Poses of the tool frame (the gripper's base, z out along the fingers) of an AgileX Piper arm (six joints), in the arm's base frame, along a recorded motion.
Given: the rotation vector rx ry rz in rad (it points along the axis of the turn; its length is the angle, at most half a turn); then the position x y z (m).
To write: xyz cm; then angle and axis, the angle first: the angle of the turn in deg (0 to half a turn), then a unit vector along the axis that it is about. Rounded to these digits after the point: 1 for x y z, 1 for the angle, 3 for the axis.
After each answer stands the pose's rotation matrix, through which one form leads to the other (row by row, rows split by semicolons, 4 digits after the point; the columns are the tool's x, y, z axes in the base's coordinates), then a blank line. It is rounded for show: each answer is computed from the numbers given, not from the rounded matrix.
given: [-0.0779 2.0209 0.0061 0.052 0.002 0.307]
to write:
[5.2 0.2 30.7 115.9 -0.039 0.999 0.003]
-0.4343 -0.0580 0.8989; -0.0526 0.9979 0.0390; -0.8992 -0.0303 -0.4364

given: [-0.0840 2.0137 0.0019 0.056 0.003 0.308]
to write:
[5.6 0.3 30.8 115.5 -0.042 0.999 0.001]
-0.4277 -0.0604 0.9019; -0.0587 0.9975 0.0390; -0.9020 -0.0363 -0.4301

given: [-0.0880 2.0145 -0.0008 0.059 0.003 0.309]
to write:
[5.9 0.3 30.9 115.5 -0.044 0.999 0.000]
-0.4283 -0.0620 0.9015; -0.0628 0.9973 0.0388; -0.9015 -0.0399 -0.4310

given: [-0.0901 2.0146 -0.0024 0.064 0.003 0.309]
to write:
[6.4 0.3 30.9 115.5 -0.045 0.999 -0.001]
-0.4283 -0.0628 0.9014; -0.0650 0.9971 0.0386; -0.9013 -0.0420 -0.4312

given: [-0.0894 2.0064 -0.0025 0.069 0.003 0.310]
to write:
[6.9 0.3 31.0 115.1 -0.045 0.999 -0.001]
-0.4209 -0.0622 0.9050; -0.0644 0.9972 0.0385; -0.9048 -0.0421 -0.4238

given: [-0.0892 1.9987 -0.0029 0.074 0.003 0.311]
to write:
[7.4 0.3 31.1 114.6 -0.045 0.999 -0.001]
-0.4140 -0.0618 0.9082; -0.0644 0.9972 0.0385; -0.9080 -0.0426 -0.4168

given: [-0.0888 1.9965 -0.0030 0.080 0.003 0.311]
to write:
[8.0 0.3 31.1 114.5 -0.044 0.999 -0.002]
-0.4120 -0.0614 0.9091; -0.0642 0.9972 0.0383; -0.9089 -0.0426 -0.4148

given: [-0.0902 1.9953 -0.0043 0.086 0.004 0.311]
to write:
[8.6 0.4 31.1 114.4 -0.045 0.999 -0.002]
-0.4108 -0.0618 0.9096; -0.0657 0.9971 0.0381; -0.9093 -0.0442 -0.4137

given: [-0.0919 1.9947 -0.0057 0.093 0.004 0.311]
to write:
[9.3 0.4 31.1 114.4 -0.046 0.999 -0.003]
-0.4103 -0.0624 0.9098; -0.0676 0.9970 0.0379; -0.9095 -0.0459 -0.4132

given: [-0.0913 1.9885 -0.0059 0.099 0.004 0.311]
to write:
[9.9 0.4 31.1 114.1 -0.046 0.999 -0.003]
-0.4046 -0.0618 0.9124; -0.0672 0.9970 0.0377; -0.9120 -0.0461 -0.4076

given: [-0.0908 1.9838 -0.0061 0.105 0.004 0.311]
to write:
[10.5 0.4 31.1 113.8 -0.046 0.999 -0.003]
-0.4003 -0.0613 0.9143; -0.0669 0.9971 0.0375; -0.9139 -0.0461 -0.4033

